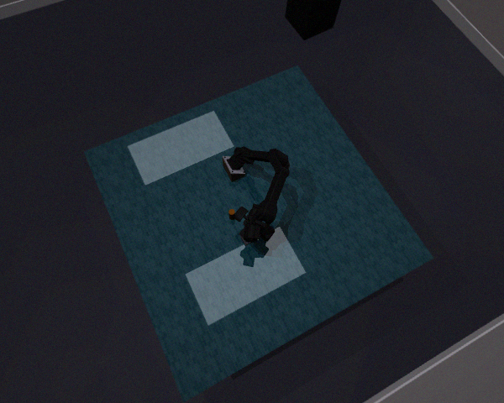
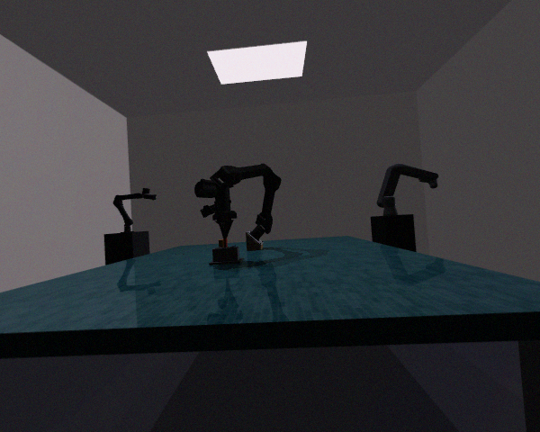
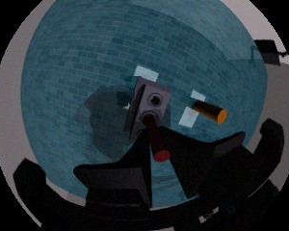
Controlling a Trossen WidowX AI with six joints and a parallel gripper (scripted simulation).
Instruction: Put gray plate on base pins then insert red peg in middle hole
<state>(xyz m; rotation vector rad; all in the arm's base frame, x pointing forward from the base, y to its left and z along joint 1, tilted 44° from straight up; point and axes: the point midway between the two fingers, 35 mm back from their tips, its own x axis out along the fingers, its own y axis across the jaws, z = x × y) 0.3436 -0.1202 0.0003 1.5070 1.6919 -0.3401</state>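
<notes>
Right now the red peg is right at my gripper tip. Round my gripper tip: gray plate: 50 mm below; dark flat base: 90 mm below; orange cylinder: 130 mm behind, 60 mm below, 40 mm to the right.
</notes>
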